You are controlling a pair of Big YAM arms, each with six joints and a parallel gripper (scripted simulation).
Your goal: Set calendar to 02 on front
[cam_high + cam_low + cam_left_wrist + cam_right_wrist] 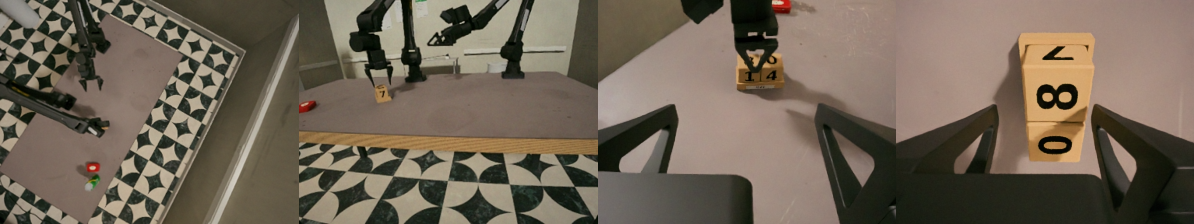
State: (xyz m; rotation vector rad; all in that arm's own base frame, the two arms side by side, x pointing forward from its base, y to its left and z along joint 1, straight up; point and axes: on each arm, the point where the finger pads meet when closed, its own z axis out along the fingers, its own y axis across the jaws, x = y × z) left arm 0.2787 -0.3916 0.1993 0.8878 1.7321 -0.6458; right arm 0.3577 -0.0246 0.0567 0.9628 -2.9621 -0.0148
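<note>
My right hand is 30 mm past the cube, 30 mm to the left of it and 40 mm above it. The rest, counted from my right hand: wooden tray: 10 mm behind, 10 mm to the right, 60 mm below; then red block: 100 mm ahead, 320 mm to the right, 50 mm below; then white bottle: 160 mm ahead, 400 mm to the right, 10 mm below.
</note>
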